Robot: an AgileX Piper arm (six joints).
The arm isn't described. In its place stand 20 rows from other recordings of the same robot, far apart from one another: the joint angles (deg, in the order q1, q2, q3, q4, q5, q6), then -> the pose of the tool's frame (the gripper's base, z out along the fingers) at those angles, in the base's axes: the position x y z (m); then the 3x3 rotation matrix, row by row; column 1 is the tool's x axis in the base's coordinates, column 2 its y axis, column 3 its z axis.
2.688, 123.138, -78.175, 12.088, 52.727, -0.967 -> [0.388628 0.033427 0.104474], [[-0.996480 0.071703 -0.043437], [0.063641 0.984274 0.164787], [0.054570 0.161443 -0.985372]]
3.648, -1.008, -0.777, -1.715, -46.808, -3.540 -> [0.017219 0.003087 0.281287], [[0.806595 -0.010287 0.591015], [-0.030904 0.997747 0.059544], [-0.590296 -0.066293 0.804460]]
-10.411, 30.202, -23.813, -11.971, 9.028, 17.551 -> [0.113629 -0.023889 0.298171], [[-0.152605 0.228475 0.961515], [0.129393 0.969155 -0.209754], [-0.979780 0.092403 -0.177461]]
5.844, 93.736, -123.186, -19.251, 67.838, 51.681 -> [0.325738 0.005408 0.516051], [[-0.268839 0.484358 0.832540], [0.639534 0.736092 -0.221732], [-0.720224 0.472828 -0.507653]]
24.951, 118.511, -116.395, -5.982, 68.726, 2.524 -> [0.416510 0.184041 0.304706], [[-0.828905 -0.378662 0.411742], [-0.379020 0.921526 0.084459], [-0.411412 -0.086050 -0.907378]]
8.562, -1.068, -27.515, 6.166, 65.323, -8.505 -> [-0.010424 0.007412 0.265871], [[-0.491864 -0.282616 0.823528], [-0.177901 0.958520 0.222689], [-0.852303 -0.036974 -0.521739]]
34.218, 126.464, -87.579, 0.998, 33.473, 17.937 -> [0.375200 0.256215 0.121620], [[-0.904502 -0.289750 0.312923], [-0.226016 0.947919 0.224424], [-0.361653 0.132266 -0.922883]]
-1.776, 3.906, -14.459, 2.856, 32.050, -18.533 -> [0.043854 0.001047 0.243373], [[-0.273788 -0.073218 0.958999], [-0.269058 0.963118 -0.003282], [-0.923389 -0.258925 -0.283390]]
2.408, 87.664, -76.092, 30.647, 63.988, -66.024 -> [0.308255 0.054688 0.325400], [[-0.404089 -0.854051 0.327581], [-0.712857 0.518436 0.472291], [-0.573191 -0.042671 -0.818310]]
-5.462, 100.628, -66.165, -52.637, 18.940, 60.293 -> [0.381303 -0.060043 0.231281], [[-0.602040 0.386379 0.698756], [0.212822 0.921114 -0.325968], [-0.769581 -0.047535 -0.636777]]
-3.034, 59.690, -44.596, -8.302, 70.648, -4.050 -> [0.155453 -0.020654 0.275039], [[-0.986973 -0.042720 0.155113], [-0.065467 0.987315 -0.144645], [-0.146967 -0.152916 -0.977250]]
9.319, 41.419, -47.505, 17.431, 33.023, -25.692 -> [0.135348 0.037265 0.376791], [[-0.283881 -0.371073 0.884147], [-0.236380 0.920707 0.310520], [-0.929266 -0.120844 -0.349086]]
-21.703, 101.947, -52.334, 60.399, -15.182, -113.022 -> [0.327703 -0.152731 0.177519], [[-0.757757 -0.134651 0.638494], [-0.540920 0.676905 -0.499205], [-0.364981 -0.723650 -0.585764]]
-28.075, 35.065, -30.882, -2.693, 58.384, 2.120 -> [0.077917 -0.045687 0.265667], [[-0.738404 0.498352 0.454317], [0.407841 0.866550 -0.287675], [-0.537052 -0.027131 -0.843112]]
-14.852, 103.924, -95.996, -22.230, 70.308, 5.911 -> [0.362428 -0.129644 0.316168], [[-0.929371 0.315959 0.190893], [0.213890 0.882371 -0.419133], [-0.300867 -0.348700 -0.887630]]
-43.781, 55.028, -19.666, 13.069, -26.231, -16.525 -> [0.129065 -0.136284 0.261293], [[-0.122406 0.752790 0.646780], [0.002890 0.651948 -0.758258], [-0.992476 -0.090946 -0.081977]]
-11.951, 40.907, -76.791, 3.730, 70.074, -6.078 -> [0.066090 -0.008300 0.473595], [[-0.487871 0.113966 0.865444], [0.017800 0.992533 -0.120667], [-0.872735 -0.043465 -0.486256]]
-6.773, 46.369, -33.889, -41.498, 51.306, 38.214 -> [0.127558 -0.062541 0.283034], [[-0.688107 0.545114 0.478914], [0.220549 0.785915 -0.577664], [-0.691279 -0.291871 -0.661018]]
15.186, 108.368, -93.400, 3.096, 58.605, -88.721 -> [0.394262 0.111362 0.272477], [[0.232268 -0.911054 0.340634], [-0.970717 -0.195048 0.140229], [-0.061316 -0.363230 -0.929680]]
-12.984, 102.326, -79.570, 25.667, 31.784, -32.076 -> [0.398343 -0.070542 0.270363], [[-0.712948 -0.055889 0.698986], [-0.006649 0.997313 0.072961], [-0.701185 0.047370 -0.711404]]
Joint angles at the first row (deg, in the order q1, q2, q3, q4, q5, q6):
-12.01 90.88 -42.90 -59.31 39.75 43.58
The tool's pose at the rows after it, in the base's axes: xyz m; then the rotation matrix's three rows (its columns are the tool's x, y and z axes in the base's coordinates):
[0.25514 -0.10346 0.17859], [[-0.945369 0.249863 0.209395], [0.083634 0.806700 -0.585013], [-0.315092 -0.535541 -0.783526]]
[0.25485 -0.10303 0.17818], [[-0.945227 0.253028 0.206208], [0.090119 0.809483 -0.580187], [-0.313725 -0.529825 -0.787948]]
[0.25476 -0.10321 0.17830], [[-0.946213 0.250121 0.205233], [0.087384 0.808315 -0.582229], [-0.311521 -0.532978 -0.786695]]
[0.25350 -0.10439 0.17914], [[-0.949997 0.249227 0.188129], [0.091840 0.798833 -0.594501], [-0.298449 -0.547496 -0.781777]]
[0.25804 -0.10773 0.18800], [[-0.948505 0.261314 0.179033], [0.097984 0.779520 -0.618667], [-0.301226 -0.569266 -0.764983]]
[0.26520 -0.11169 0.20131], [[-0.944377 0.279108 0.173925], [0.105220 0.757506 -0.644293], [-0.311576 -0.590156 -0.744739]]
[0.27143 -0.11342 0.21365], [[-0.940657 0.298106 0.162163], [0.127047 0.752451 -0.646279], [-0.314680 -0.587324 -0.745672]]
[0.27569 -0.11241 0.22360], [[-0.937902 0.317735 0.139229], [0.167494 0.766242 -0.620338], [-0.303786 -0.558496 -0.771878]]
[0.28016 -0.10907 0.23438], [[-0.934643 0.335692 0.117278], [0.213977 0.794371 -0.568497], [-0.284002 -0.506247 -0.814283]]
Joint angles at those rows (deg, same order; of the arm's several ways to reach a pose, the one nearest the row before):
-12.01 90.88 -42.90 -56.45 39.37 41.60
-12.01 90.88 -42.90 -55.80 39.37 41.35
-12.01 90.88 -42.90 -55.95 39.48 41.26
-12.01 90.88 -43.01 -56.16 40.76 41.11
-12.01 90.88 -45.09 -56.16 43.13 40.34
-12.01 90.88 -48.25 -55.77 45.92 38.96
-12.01 90.88 -51.55 -53.03 48.50 36.24
-12.01 90.88 -54.73 -47.84 51.22 32.47
-12.01 90.88 -58.38 -40.86 54.36 27.75

